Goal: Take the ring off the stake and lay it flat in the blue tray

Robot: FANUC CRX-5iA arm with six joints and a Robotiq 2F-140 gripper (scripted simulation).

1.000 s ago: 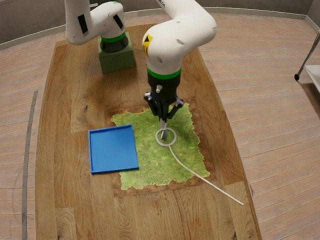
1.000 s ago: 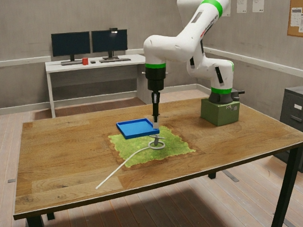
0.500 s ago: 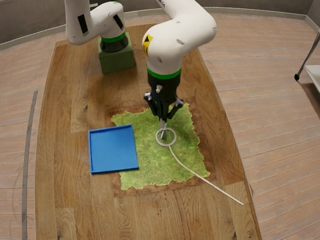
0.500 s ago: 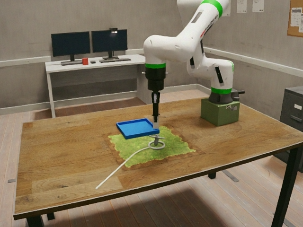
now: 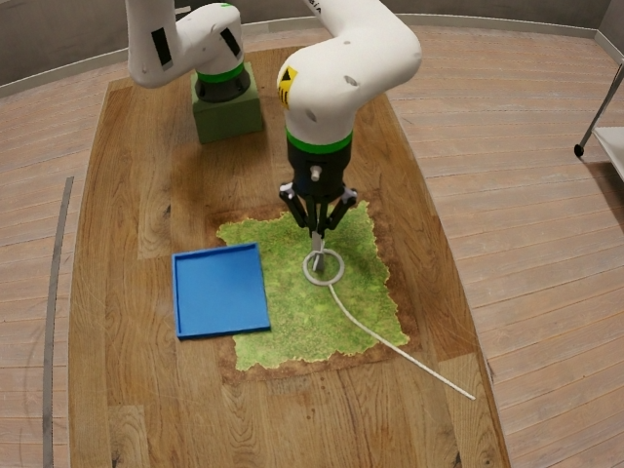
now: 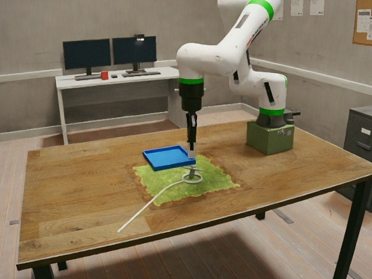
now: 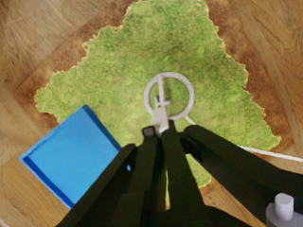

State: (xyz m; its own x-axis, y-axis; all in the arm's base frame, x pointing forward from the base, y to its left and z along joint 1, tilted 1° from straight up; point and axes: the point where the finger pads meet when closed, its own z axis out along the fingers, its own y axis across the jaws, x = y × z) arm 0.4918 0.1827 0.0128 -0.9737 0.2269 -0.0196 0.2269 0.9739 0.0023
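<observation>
The grey stake lies 100 mm below my hand. Round my hand: blue tray 40 mm ahead, 210 mm to the right, 120 mm below; then ring 10 mm to the left, 120 mm below.
</observation>
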